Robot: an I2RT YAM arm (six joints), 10 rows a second.
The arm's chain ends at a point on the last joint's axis. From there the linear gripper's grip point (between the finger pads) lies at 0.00 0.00 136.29 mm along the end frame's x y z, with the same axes.
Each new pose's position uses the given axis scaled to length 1; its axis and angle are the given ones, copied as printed.
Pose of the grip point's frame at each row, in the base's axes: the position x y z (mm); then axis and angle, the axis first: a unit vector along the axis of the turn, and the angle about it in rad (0 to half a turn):
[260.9, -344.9, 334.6, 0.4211, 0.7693, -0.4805, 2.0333]
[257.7, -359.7, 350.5, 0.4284, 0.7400, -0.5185, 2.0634]
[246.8, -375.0, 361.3, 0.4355, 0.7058, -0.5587, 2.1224]
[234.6, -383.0, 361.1, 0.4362, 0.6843, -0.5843, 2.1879]
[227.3, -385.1, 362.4, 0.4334, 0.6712, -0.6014, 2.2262]
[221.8, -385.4, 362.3, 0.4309, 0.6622, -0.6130, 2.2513]
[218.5, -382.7, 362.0, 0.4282, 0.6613, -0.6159, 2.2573]
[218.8, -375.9, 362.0, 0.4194, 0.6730, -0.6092, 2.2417]
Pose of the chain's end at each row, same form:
[206.9, -220.7, 349.9, 0.4211, 0.7693, -0.4805, 2.0333]
[213.4, -231.2, 361.0, 0.4284, 0.7400, -0.5185, 2.0634]
[215.4, -242.5, 367.9, 0.4355, 0.7058, -0.5587, 2.1224]
[213.4, -248.5, 366.5, 0.4362, 0.6843, -0.5843, 2.1879]
[212.0, -249.7, 366.1, 0.4334, 0.6712, -0.6014, 2.2262]
[210.3, -249.6, 364.6, 0.4309, 0.6622, -0.6130, 2.2513]
[207.5, -246.9, 363.9, 0.4282, 0.6613, -0.6159, 2.2573]
[203.4, -240.5, 364.7, 0.4194, 0.6730, -0.6092, 2.2417]

